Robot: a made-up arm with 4 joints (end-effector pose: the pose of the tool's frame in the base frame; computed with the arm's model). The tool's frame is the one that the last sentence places.
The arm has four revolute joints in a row. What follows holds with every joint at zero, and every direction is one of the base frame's. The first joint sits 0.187 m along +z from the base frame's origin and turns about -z. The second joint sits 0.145 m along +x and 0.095 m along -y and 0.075 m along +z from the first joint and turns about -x. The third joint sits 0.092 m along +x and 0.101 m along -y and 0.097 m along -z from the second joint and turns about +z. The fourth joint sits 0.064 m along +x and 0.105 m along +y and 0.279 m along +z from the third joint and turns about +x. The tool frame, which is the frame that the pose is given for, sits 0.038 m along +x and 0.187 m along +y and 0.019 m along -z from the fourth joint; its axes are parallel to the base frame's.
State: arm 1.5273 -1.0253 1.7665 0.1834
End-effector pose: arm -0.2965 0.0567 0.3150 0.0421 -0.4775 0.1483 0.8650
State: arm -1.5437 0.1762 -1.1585 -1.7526
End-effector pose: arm 0.2742 0.3187 0.2939 -0.7635 -0.2015 0.0560 0.6110
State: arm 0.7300 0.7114 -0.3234 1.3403
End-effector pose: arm 0.3935 -0.1399 0.5187 0.2360 -0.2376 -0.4130 0.8469
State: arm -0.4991 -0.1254 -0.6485 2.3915
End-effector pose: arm 0.4186 -0.1268 0.5606 0.9453 -0.0568 -0.0589 0.3156
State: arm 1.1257 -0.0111 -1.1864 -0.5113
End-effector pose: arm 0.0464 -0.5486 0.3348 -0.0965 0.2316 -0.8854 0.3913
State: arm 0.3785 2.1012 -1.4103 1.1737
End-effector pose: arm 0.5215 0.1054 0.2335 -0.4562 -0.5711 -0.0857 0.6770
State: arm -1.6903 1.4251 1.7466 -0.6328
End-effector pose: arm 0.0481 -0.0160 0.3130 0.5864 0.2154 -0.7170 0.3091
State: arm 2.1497 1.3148 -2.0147 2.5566
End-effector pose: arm 0.0413 -0.2142 0.5083 -0.5467 -0.6491 -0.2385 0.4721
